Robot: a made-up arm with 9 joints.
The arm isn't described. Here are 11 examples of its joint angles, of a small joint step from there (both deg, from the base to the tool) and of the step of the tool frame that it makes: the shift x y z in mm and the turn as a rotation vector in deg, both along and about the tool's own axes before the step.
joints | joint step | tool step
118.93 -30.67 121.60 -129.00 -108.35 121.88 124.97 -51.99 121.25 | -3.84 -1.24 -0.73 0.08 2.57 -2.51 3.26 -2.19 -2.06 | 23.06 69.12 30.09 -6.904 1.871 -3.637
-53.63 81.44 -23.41 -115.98 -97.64 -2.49 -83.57 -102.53 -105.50 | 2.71 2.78 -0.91 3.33 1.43 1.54 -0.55 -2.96 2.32 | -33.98 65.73 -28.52 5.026 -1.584 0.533
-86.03 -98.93 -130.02 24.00 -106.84 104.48 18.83 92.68 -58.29 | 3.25 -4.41 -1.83 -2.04 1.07 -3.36 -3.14 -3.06 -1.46 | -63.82 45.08 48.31 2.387 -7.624 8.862
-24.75 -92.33 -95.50 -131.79 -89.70 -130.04 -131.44 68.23 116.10 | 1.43 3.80 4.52 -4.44 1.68 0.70 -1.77 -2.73 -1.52 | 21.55 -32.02 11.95 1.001 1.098 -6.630
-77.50 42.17 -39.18 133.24 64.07 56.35 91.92 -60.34 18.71 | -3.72 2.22 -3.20 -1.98 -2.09 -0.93 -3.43 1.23 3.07 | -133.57 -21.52 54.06 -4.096 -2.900 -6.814
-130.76 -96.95 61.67 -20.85 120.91 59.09 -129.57 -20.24 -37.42 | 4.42 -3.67 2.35 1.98 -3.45 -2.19 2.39 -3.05 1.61 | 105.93 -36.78 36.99 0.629 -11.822 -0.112
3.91 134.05 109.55 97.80 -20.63 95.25 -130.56 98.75 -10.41 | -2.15 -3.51 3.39 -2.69 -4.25 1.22 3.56 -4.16 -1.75 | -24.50 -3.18 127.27 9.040 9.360 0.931
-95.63 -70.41 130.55 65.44 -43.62 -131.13 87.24 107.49 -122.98 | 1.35 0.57 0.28 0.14 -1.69 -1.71 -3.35 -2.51 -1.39 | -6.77 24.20 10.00 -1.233 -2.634 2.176
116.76 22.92 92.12 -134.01 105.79 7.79 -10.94 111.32 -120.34 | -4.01 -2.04 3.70 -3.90 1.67 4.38 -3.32 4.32 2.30 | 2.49 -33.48 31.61 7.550 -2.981 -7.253
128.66 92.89 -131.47 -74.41 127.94 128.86 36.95 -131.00 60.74 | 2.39 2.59 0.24 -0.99 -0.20 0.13 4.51 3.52 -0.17 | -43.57 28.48 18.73 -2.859 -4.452 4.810
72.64 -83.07 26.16 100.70 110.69 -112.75 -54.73 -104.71 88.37 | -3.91 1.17 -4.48 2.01 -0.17 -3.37 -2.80 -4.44 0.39 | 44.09 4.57 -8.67 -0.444 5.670 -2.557
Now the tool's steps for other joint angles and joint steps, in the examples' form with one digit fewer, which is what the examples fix.
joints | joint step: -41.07 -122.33 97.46 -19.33 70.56 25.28 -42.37 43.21 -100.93 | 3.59 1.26 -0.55 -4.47 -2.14 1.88 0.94 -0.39 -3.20
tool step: 6.9 104.8 25.2 7.85 4.83 2.29
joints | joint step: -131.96 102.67 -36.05 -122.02 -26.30 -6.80 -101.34 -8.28 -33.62 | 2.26 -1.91 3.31 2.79 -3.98 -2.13 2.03 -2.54 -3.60
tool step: -81.5 80.4 45.3 4.05 5.36 -7.81
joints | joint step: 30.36 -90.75 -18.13 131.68 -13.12 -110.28 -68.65 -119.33 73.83 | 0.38 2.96 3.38 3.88 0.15 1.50 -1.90 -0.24 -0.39
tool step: -43.8 77.8 -68.9 -9.02 -1.05 2.49
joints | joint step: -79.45 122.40 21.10 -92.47 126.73 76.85 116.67 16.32 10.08 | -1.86 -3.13 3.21 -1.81 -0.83 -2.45 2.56 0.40 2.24
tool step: 1.7 -58.6 9.1 -6.31 -0.99 0.01
